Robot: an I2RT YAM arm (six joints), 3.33 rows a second.
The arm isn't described. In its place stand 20 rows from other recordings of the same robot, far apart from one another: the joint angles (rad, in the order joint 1, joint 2, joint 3, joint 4, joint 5, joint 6), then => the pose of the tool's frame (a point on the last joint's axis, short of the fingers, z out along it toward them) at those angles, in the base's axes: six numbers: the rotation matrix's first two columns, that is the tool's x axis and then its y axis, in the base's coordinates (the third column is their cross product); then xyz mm.
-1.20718, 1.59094, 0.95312, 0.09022, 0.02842, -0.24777 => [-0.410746 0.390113 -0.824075 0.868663 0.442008 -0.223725 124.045 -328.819 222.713]
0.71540, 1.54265, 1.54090, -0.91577, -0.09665, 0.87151 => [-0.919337 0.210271 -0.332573 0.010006 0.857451 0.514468 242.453 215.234 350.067]
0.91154, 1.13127, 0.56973, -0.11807, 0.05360, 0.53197 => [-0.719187 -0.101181 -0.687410 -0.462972 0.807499 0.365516 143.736 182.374 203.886]
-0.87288, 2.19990, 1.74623, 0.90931, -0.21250, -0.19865 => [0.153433 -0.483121 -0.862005 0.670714 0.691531 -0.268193 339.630 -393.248 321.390]
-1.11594, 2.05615, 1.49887, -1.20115, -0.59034, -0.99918 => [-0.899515 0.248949 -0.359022 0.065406 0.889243 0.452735 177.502 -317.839 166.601]
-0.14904, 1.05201, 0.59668, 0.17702, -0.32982, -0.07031 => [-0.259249 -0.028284 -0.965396 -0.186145 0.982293 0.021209 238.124 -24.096 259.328]
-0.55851, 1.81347, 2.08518, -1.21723, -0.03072, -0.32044 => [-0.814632 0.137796 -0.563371 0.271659 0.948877 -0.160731 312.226 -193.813 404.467]
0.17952, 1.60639, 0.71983, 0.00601, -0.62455, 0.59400 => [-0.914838 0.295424 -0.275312 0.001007 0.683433 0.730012 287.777 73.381 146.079]
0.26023, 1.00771, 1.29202, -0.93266, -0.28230, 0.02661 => [-0.595617 -0.132150 -0.792323 -0.445992 0.874775 0.189366 174.913 56.836 397.722]
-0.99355, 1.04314, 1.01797, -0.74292, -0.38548, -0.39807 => [-0.593285 0.252804 -0.764267 0.432750 0.900713 -0.037998 126.066 -169.049 321.079]
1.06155, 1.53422, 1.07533, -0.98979, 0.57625, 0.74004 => [-0.829182 -0.325208 -0.454640 -0.190435 0.929033 -0.317227 148.189 225.609 219.517]
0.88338, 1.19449, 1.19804, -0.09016, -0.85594, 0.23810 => [-0.285432 -0.104014 -0.952738 -0.943330 -0.145101 0.298455 147.208 221.673 411.478]
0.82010, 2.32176, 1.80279, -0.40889, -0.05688, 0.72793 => [-0.908758 -0.000362 -0.417323 -0.199131 0.879191 0.432862 345.265 373.067 149.406]
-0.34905, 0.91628, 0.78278, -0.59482, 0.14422, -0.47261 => [-0.756865 -0.203931 -0.620941 0.106371 0.898970 -0.424898 178.302 -70.338 277.094]
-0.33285, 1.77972, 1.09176, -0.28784, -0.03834, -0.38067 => [-0.840432 -0.102282 -0.532176 -0.006531 0.983867 -0.178781 344.035 -117.493 171.804]
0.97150, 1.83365, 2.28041, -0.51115, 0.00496, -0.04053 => [-0.002921 -0.076109 -0.997095 -0.823725 0.565522 -0.040754 221.821 324.412 521.343]
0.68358, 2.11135, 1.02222, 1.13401, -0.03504, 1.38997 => [-0.641330 0.745560 -0.181208 -0.152611 0.107501 0.982422 334.145 273.804 155.448]
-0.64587, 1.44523, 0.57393, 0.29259, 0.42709, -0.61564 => [-0.832867 -0.030444 -0.552635 0.421103 0.613105 -0.668412 214.456 -180.103 168.392]
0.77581, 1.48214, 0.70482, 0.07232, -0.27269, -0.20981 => [-0.281496 -0.557129 -0.781260 -0.899191 0.437389 0.012079 204.453 214.001 177.225]
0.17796, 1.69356, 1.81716, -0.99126, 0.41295, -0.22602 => [-0.752574 -0.343917 -0.561564 -0.077366 0.893054 -0.443249 353.886 49.135 383.940]
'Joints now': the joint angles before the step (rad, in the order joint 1, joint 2, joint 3, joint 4, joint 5, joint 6). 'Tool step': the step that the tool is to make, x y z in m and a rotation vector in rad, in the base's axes. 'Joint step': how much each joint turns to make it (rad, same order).
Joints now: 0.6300, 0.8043, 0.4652, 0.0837, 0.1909, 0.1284
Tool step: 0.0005, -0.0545, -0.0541, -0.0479, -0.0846, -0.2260
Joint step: -0.2718, -0.0985, -0.2695, 0.2390, -0.0264, -0.0916
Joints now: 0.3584, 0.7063, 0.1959, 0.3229, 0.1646, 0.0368
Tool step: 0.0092, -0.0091, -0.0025, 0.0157, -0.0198, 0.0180
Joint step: -0.0884, 0.0606, -0.0099, 0.0953, -0.1063, -0.0099
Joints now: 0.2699, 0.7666, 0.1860, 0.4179, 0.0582, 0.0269
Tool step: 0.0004, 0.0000, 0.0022, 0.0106, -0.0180, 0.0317
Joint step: -0.0089, 0.0000, 0.0001, 0.0201, -0.0409, -0.0007
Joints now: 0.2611, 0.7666, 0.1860, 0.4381, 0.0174, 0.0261
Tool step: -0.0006, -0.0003, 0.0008, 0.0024, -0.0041, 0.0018
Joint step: -0.0015, -0.0072, -0.0002, -0.0025, -0.0034, 0.0008
